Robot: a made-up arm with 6 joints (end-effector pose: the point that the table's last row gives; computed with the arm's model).
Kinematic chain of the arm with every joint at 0, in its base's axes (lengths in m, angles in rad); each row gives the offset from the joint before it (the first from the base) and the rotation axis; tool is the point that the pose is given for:
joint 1: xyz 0 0 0.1 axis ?
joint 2: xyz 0 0.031 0 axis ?
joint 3: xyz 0 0 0.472 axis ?
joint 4: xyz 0 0 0.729 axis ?
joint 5: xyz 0 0 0 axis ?
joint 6: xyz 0 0 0.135 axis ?
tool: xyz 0 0 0
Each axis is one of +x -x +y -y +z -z.
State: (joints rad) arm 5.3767 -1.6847 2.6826 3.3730 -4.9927 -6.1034
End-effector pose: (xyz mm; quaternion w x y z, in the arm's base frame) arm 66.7 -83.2 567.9 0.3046 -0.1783 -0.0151 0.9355
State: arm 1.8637 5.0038 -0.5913 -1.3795 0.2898 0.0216
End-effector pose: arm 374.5 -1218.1 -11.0 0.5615 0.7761 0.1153 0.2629
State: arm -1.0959 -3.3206 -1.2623 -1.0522 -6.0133 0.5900
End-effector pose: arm 426.7 -830.5 -493.1 0.3679 0.3190 0.7253 -0.4867
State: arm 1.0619 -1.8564 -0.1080 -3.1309 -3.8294 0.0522
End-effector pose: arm -512.0 -856.0 -351.7 0.3106 -0.7023 -0.3896 -0.5085
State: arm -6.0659 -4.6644 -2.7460 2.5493 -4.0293 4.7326
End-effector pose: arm -163.1 55.6 275.2 0.1233 -0.7227 -0.6355 -0.2424
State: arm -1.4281 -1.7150 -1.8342 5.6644 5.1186 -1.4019
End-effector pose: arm 92.8 78.2 -646.0 0.2157 -0.2741 0.6767 -0.6484
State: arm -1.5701 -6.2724 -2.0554 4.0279 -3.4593 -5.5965
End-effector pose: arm -2.0 517.3 274.1 0.6521 0.3985 -0.4608 0.4512
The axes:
joint 1: +z
joint 2: +y
joint 3: +y
joint 4: +z
joint 5: +y
joint 6: +z

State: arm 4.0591 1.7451 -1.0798 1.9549 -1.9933 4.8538
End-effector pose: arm -623.4 -677.6 519.6 0.0803 0.6090 -0.6293 -0.4762
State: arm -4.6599 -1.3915 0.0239 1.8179 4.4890 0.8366
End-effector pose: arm 156.5 -1136.0 356.8 0.7287 -0.3898 0.5036 -0.2519
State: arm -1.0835 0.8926 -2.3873 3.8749 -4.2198 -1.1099
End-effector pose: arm -184.6 244.4 358.6 0.3288 0.9120 0.1126 -0.2180
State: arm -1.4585 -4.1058 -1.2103 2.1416 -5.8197 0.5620
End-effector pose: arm 201.0 -1052.9 340.2 0.6945 0.3825 -0.0180 0.6091
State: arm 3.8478 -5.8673 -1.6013 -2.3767 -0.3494 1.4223
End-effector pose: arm 489.7 334.9 884.4 0.1765 0.3746 0.2619 0.8717
